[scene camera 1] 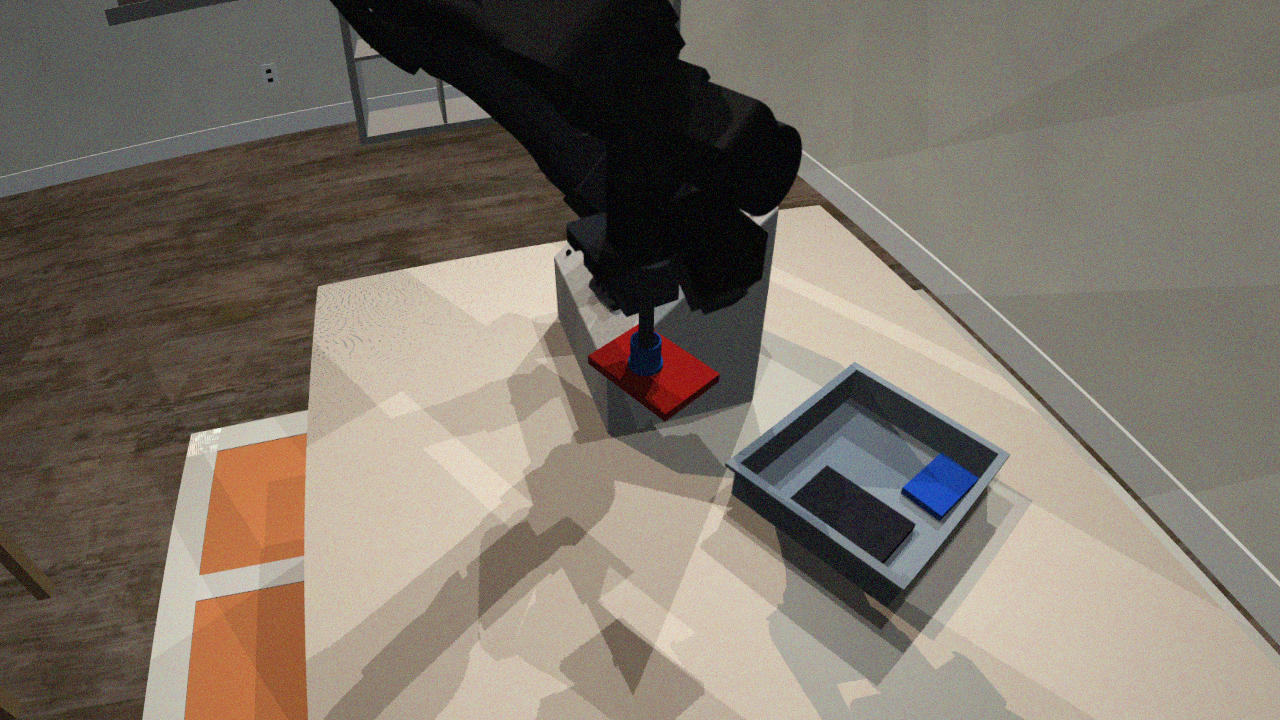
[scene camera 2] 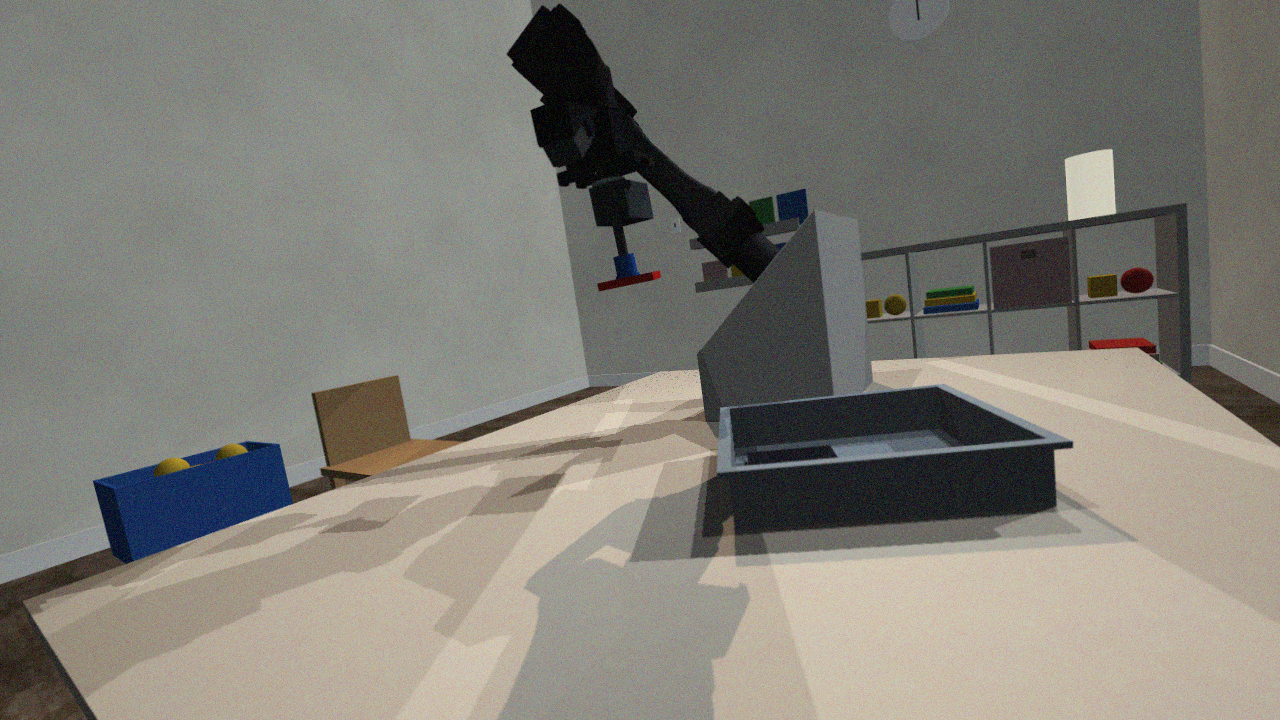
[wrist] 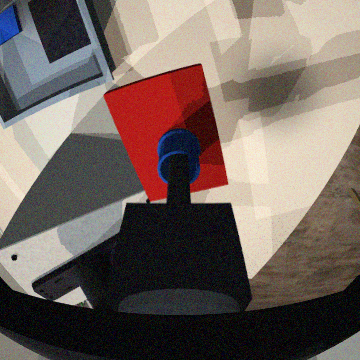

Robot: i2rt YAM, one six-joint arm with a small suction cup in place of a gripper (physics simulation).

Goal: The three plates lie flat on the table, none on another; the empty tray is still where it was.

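Frame: origin at the arm's base, x ahead, y left, z up, level; millimetres.
Where they show: end effector, tool point: (scene camera 1: pixel 645 372) (scene camera 2: pixel 630 285) (wrist: pixel 178 140); arm's base, origin of the base link: (scene camera 2: pixel 781 279) (wrist: pixel 88 263).
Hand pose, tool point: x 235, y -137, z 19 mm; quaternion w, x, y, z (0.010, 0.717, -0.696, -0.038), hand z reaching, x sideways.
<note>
Each offset is from my tool point to the top centre of the thing. Level surfaces: height alone.
My suction cup (scene camera 1: pixel 645 355) (scene camera 2: pixel 625 266) (wrist: pixel 179 156) is shut on the red plate @(5 mm left, 5 mm ahead, 14 mm up) (scene camera 1: pixel 683 377) (scene camera 2: pixel 640 278) (wrist: pixel 145 112) and holds it high above the table @(207 mm down) (scene camera 1: pixel 402 501) (scene camera 2: pixel 358 626), well clear of the surface. The grey tray @(245 mm left, 76 mm ahead, 157 mm down) (scene camera 1: pixel 805 542) (scene camera 2: pixel 895 488) (wrist: pixel 55 102) stands on the table. In it the black plate @(194 mm left, 102 mm ahead, 194 mm down) (scene camera 1: pixel 852 512) (scene camera 2: pixel 792 454) (wrist: pixel 59 29) and the blue plate @(322 mm left, 120 mm ahead, 194 mm down) (scene camera 1: pixel 939 484) (wrist: pixel 7 24) lie flat and apart. The blue plate does not show in scene camera 2, where the tray's front wall hides part of the inside.
The arm's grey wedge-shaped base (scene camera 1: pixel 716 358) (scene camera 2: pixel 778 349) (wrist: pixel 75 170) stands on the table behind the tray. A white and orange piece (scene camera 1: pixel 250 573) is beside the table's left edge. A blue box (scene camera 2: pixel 196 501) and a chair (scene camera 2: pixel 362 420) stand beyond the table.
</note>
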